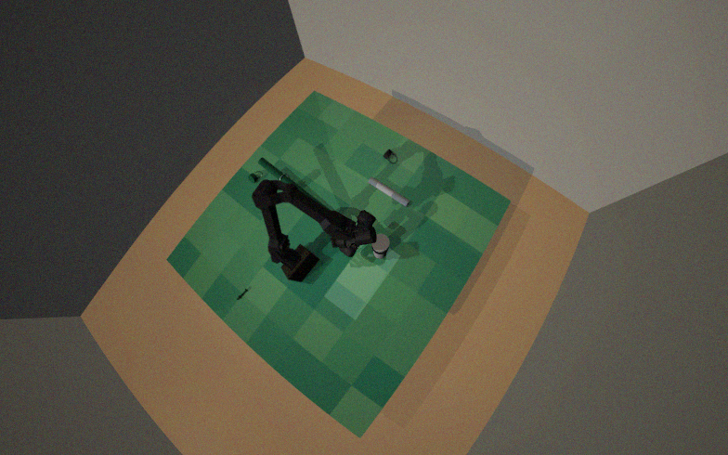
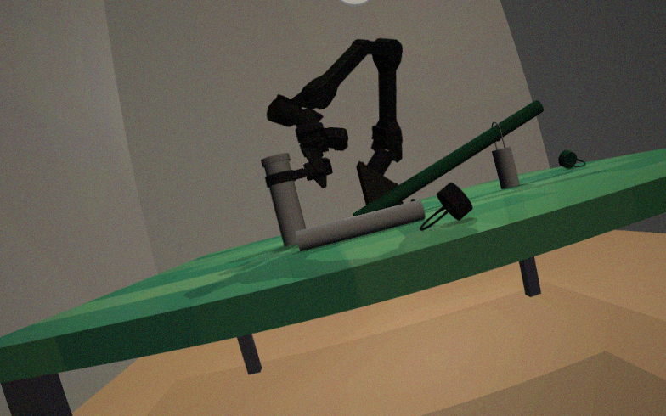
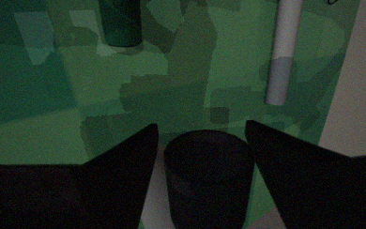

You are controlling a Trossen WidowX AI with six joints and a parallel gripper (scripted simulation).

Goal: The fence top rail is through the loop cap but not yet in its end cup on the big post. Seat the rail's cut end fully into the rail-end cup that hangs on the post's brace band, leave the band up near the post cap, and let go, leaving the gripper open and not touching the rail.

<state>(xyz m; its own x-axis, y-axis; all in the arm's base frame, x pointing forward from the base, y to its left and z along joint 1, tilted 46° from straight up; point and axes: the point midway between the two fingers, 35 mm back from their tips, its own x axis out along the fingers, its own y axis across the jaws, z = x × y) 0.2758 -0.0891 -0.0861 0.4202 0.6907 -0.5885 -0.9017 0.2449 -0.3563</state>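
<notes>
My gripper tip is 30 mm to the left of the rail-end cup, 30 mm below it and 10 mm past it. The rest, counted from my gripper tip: grey pipe: 240 mm ahead, 110 mm below, 70 mm to the left; then small grey post: 440 mm to the left, 70 mm behind, 20 mm below; then black loop cap: 400 mm ahead, 180 mm to the left, 110 mm below.
</notes>
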